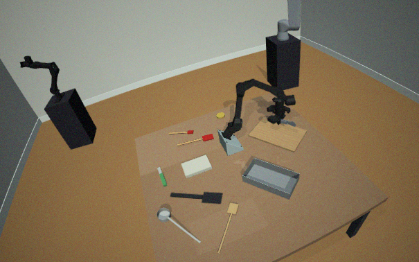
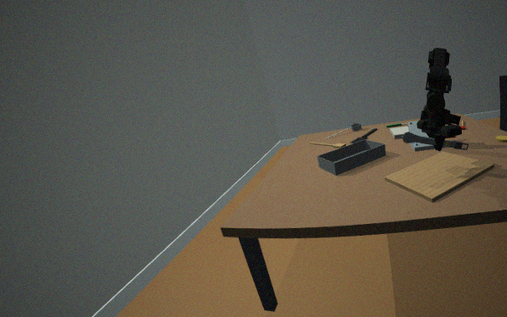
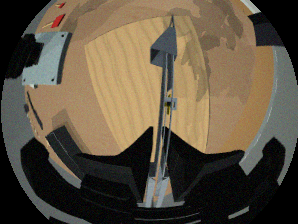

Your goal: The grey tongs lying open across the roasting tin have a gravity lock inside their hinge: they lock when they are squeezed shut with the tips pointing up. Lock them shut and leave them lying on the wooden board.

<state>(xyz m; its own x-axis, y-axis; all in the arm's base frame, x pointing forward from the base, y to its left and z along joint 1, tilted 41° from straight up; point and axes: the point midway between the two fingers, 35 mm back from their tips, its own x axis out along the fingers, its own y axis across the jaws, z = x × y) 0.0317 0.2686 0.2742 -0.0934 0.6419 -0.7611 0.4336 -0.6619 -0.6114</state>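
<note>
Now: the wooden board 9 cm below my gripper tip. The rest, counted from my gripper tip: black spatula: 66 cm to the right, 34 cm ahead, 9 cm below; grey roasting tin: 37 cm ahead, 22 cm to the right, 7 cm below; white block: 63 cm to the right, 10 cm ahead, 8 cm below.
</note>
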